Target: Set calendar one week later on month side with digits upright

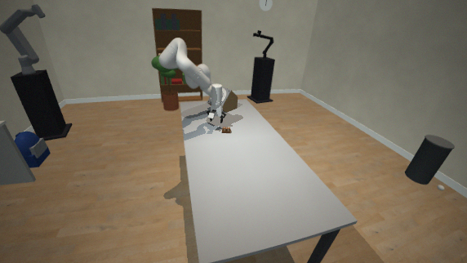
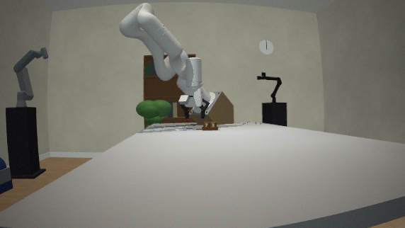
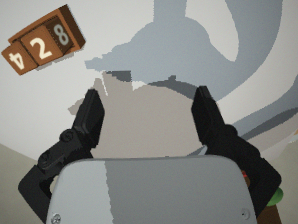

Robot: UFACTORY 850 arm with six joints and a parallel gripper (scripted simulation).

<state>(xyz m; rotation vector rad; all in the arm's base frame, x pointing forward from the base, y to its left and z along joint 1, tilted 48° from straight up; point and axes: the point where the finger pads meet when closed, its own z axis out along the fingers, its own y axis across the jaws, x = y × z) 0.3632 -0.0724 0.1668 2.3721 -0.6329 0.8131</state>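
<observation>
Now: hand 90 mm short of the brown cube, 40 mm to the right of it and 40 mm above it. Round my hand: tray (100 mm ahead, 60 mm below, 50 mm to the left).
</observation>
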